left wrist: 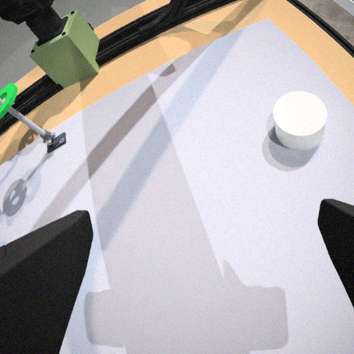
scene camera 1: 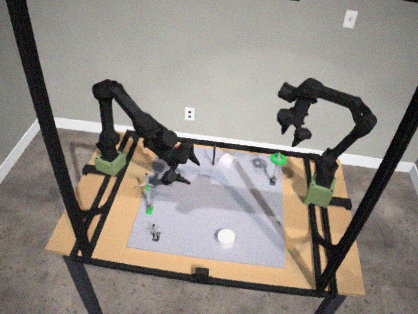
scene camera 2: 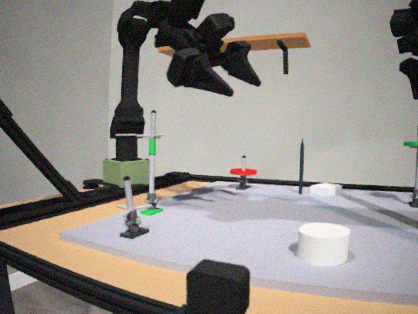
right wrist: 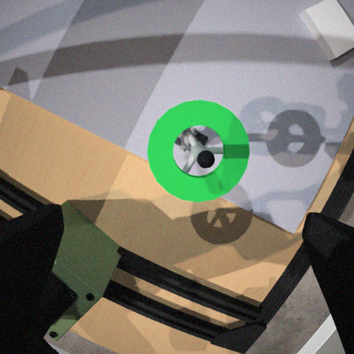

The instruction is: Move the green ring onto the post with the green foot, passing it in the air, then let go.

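Where they show: left gripper, fingertip midpoint: (scene camera 1: pixel 195 174) (scene camera 2: pixel 247 89); right gripper, fingertip midpoint: (scene camera 1: pixel 287 140); left arm's base, origin of the base link: (scene camera 1: pixel 109 156) (scene camera 2: pixel 126 159); right arm's base, origin of the base link: (scene camera 1: pixel 323 181).
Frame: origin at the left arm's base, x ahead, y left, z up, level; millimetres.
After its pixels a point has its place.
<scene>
The green ring (scene camera 1: pixel 278 163) {x 704, y 232, z 64 mm} (scene camera 2: pixel 411 144) {x 681, y 232, z 61 mm} (left wrist: pixel 12 96) (right wrist: pixel 160 150) rests high on a thin post with a black foot. The post with the green foot (scene camera 1: pixel 148 199) {x 279, y -132, z -12 mm} (scene camera 2: pixel 152 172) {x 282, y -130, z 2 mm} stands upright on the mat's left side, with thin side arms and a green band, and carries no ring. My left gripper (scene camera 1: pixel 194 173) {x 449, y -65, z 149 mm} (scene camera 2: pixel 245 89) {x 449, y -65, z 149 mm} (left wrist: pixel 208 218) is open and empty, above the mat and to the right of that post. My right gripper (scene camera 1: pixel 289 138) {x 713, y 268, z 168 mm} (right wrist: pixel 186 222) is open and empty, above the green ring; part of it shows at scene camera 2's right edge.
A short black-footed post (scene camera 1: pixel 155 232) {x 376, y -248, z -32 mm} (scene camera 2: pixel 129 192) {x 375, y -248, z -9 mm} stands in front of the green-footed one. A red ring (scene camera 2: pixel 235 172) {x 249, y 170, z -27 mm} sits on a back post. A dark spike (scene camera 1: pixel 214 154) {x 412, y 233, z -6 mm} (scene camera 2: pixel 301 167) {x 410, y 233, z -7 mm} and white block (scene camera 1: pixel 226 160) {x 461, y 272, z -55 mm} (scene camera 2: pixel 325 189) {x 473, y 248, z -59 mm} (right wrist: pixel 332 30) stand behind a white cylinder (scene camera 1: pixel 226 238) {x 626, y -149, z -40 mm} (scene camera 2: pixel 323 245) {x 633, y -169, z -49 mm} (left wrist: pixel 300 117).
</scene>
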